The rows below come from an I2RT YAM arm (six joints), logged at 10 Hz.
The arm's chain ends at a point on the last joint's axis. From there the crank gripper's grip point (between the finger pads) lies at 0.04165 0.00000 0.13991 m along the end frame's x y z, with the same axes.
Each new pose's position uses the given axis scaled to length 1; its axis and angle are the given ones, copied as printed.
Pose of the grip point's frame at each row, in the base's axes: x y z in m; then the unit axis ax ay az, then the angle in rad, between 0 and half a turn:
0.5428, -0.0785, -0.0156, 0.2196, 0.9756, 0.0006, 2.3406
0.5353, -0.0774, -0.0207, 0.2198, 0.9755, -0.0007, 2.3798
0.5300, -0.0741, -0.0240, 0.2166, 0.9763, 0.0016, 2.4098
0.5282, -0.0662, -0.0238, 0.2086, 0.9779, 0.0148, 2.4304
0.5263, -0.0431, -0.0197, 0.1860, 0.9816, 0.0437, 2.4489
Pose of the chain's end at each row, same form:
0.4703, -0.0717, 0.1109, 0.2196, 0.9756, 0.0006, 2.3406
0.4678, -0.0714, 0.1086, 0.2198, 0.9755, -0.0007, 2.3798
0.4662, -0.0696, 0.1072, 0.2166, 0.9763, 0.0016, 2.4098
0.4665, -0.0660, 0.1085, 0.2086, 0.9779, 0.0148, 2.4304
0.4661, -0.0517, 0.1130, 0.1860, 0.9816, 0.0437, 2.4489

